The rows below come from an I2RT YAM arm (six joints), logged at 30 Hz.
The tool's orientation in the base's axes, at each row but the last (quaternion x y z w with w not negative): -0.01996 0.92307 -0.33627 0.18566; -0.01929 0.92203 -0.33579 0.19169; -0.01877 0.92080 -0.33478 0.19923; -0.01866 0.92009 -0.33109 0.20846; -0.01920 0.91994 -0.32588 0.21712; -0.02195 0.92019 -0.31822 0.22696; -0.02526 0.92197 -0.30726 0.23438
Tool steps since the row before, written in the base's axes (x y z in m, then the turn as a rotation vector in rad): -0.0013 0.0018 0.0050 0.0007 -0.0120 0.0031; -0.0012 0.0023 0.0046 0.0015 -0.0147 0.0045; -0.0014 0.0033 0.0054 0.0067 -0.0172 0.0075; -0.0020 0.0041 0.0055 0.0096 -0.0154 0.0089; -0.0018 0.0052 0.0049 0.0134 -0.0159 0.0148; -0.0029 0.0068 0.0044 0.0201 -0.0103 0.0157; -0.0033 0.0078 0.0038 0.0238 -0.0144 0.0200
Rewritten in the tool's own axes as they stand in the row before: -0.0007 -0.0019 -0.0051 0.0003 -0.0112 0.0054; -0.0008 -0.0012 -0.0051 -0.0005 -0.0141 0.0064; -0.0012 -0.0010 -0.0063 -0.0059 -0.0174 0.0078; -0.0009 -0.0004 -0.0071 -0.0094 -0.0165 0.0069; -0.0012 0.0009 -0.0072 -0.0150 -0.0201 0.0047; -0.0004 0.0025 -0.0082 -0.0224 -0.0155 0.0037; -0.0001 0.0038 -0.0085 -0.0267 -0.0209 0.0046
